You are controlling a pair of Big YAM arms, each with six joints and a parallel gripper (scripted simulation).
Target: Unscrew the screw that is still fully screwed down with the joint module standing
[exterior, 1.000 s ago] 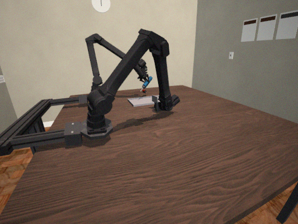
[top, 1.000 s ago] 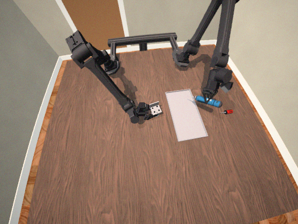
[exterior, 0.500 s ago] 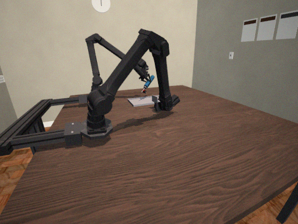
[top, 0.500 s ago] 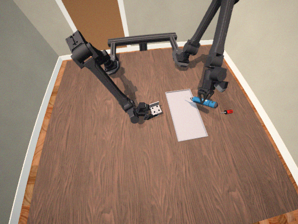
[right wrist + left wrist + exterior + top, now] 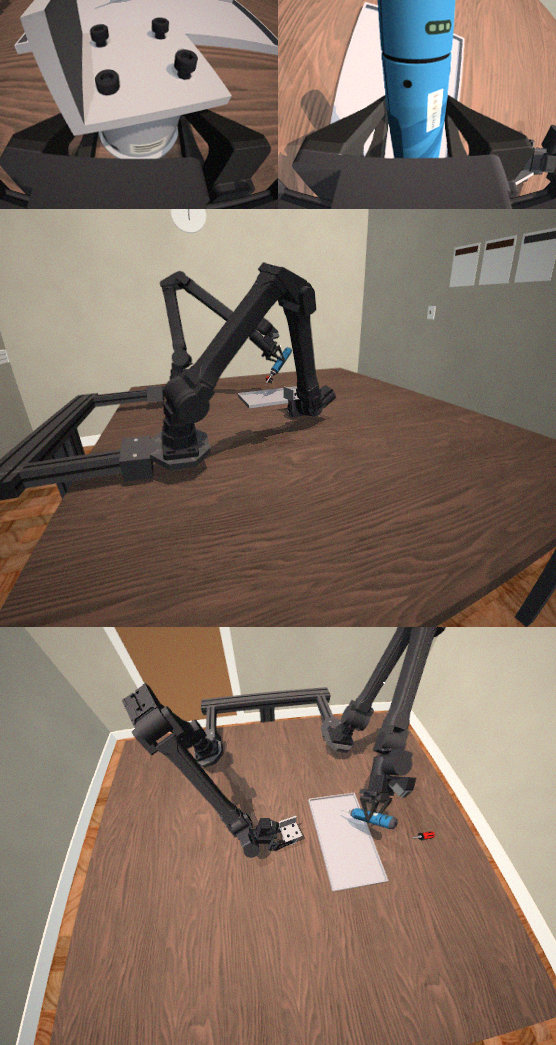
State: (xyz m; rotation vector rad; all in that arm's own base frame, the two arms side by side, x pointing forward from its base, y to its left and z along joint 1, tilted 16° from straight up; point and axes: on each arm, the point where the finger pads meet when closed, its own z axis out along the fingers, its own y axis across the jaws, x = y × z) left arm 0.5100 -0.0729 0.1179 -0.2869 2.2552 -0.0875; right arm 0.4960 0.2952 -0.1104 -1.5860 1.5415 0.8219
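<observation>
The joint module body is 10 mm above my right hand. The rest, counted from my right hand: bracket 50 mm above; flat tray 230 mm to the left, 30 mm ahead, 20 mm below; small red-handled screwdriver 570 mm to the left, 70 mm ahead, 10 mm below.
</observation>
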